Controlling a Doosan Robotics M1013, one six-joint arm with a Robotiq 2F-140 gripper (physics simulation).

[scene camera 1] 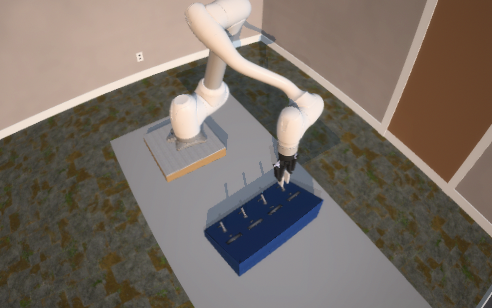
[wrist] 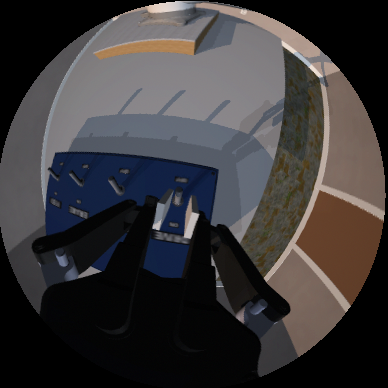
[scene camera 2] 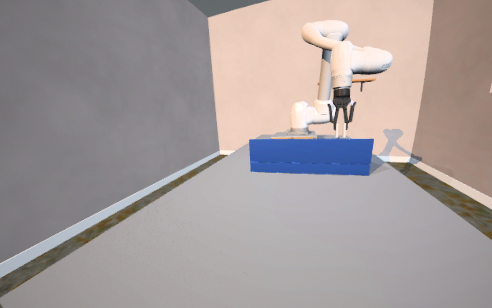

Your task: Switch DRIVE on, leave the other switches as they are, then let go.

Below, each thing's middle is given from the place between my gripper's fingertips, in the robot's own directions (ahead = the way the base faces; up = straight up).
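My hand is 5 cm above the blue switch panel (scene camera 1: 246, 240), and it's 15 cm to the left of it and 13 cm short of it.
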